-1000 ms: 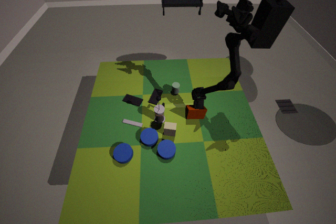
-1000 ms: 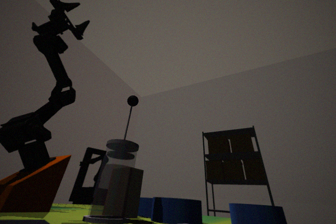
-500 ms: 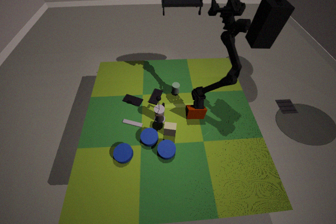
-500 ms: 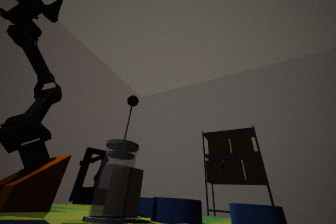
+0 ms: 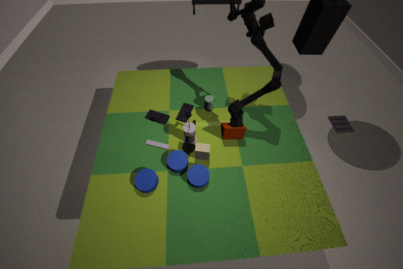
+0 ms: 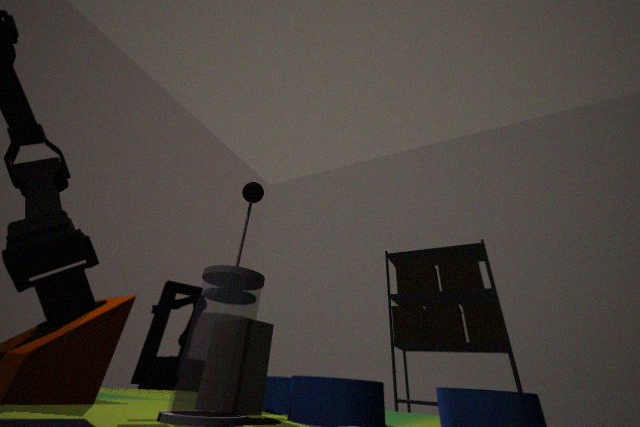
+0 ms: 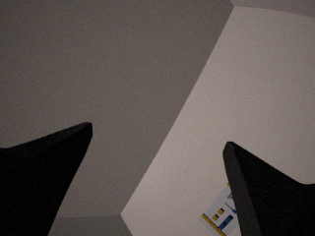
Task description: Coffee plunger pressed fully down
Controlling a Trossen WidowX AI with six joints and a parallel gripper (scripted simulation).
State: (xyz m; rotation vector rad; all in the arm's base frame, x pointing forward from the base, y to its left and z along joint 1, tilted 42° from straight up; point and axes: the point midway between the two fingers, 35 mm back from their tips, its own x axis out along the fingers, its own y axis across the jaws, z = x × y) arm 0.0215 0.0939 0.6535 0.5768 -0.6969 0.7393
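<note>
My gripper tip is now 550 mm above the coffee press, 390 mm to the right of it and 240 mm short of it. Also, from my gripper tip: cream block (630 mm below, 520 mm to the left, 170 mm ahead).
</note>
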